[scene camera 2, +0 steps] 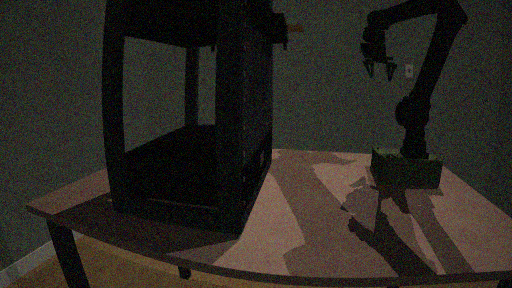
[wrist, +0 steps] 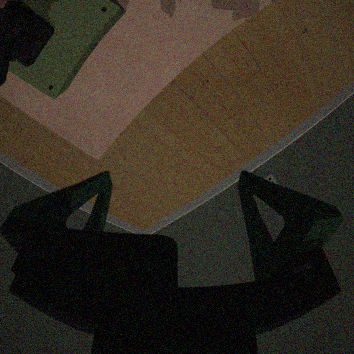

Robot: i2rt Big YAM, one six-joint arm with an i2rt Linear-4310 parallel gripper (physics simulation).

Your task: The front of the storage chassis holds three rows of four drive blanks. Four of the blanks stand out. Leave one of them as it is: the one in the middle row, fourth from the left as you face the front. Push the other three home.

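Pixels of known places: gripper, fingertip midpoint: (scene camera 2: 380, 79) (wrist: 174, 177); arm's base at its link origin: (scene camera 2: 413, 155) (wrist: 22, 32).
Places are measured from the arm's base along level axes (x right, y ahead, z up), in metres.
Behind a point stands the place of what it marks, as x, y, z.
Observation:
A dark rack (scene camera 2: 114, 100) @[-0.511, 0.656, 0.177] stands on the left of the table in the scene view. A dark box-like body (scene camera 2: 165, 20) @[-0.464, 0.563, 0.329] fills its top, cut off by the frame edge; it may be the storage chassis. A dark block (scene camera 2: 279, 29) @[-0.211, 0.406, 0.335] juts out at its upper right, with a small orange-brown piece (scene camera 2: 296, 28) beyond it. The separate drive blanks and their rows cannot be made out, and the chassis does not show in the wrist view. My gripper (scene camera 2: 380, 78) @[0.280, 0.105, 0.236] (wrist: 174, 177) @[0.280, 0.105, 0.236] is open and empty, points down, and hangs right of the rack, well apart from it.
The arm stands on a green base block (scene camera 2: 412, 172) @[-0.082, 0.017, -0.034] (wrist: 75, 55) @[0.125, 0.029, -0.009] at the right of the table (scene camera 2: 272, 240) @[-0.457, 0.348, -0.075] (wrist: 135, 75) @[0.240, 0.062, -0.075]. Shadows cross the table top. A wall outlet (scene camera 2: 409, 70) is on the wall behind the arm. The wooden floor (wrist: 240, 95) shows beyond the table edge.

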